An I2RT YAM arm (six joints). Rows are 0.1 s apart.
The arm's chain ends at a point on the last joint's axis. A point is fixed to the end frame.
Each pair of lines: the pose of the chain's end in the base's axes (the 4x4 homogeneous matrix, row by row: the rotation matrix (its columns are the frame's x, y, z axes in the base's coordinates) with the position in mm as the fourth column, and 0 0 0 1 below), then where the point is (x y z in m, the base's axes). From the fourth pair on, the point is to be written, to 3 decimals.
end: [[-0.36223 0.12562 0.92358 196.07], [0.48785 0.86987 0.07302 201.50], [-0.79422 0.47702 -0.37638 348.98], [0 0 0 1]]
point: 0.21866 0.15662 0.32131
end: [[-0.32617 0.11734 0.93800 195.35], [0.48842 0.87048 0.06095 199.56], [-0.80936 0.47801 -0.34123 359.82], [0 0 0 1]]
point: 0.21846 0.15431 0.33321
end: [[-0.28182 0.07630 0.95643 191.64], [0.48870 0.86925 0.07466 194.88], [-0.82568 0.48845 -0.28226 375.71], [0 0 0 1]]
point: 0.21693 0.15007 0.35037
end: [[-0.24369 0.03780 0.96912 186.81], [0.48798 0.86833 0.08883 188.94], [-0.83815 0.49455 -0.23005 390.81], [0 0 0 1]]
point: 0.214 0.145 0.367
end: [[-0.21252 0.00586 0.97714 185.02], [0.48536 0.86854 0.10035 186.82], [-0.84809 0.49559 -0.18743 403.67], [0 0 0 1]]
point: 0.214 0.143 0.381
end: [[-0.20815 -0.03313 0.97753 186.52], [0.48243 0.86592 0.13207 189.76], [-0.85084 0.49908 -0.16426 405.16], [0 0 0 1]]
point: 0.217 0.147 0.383
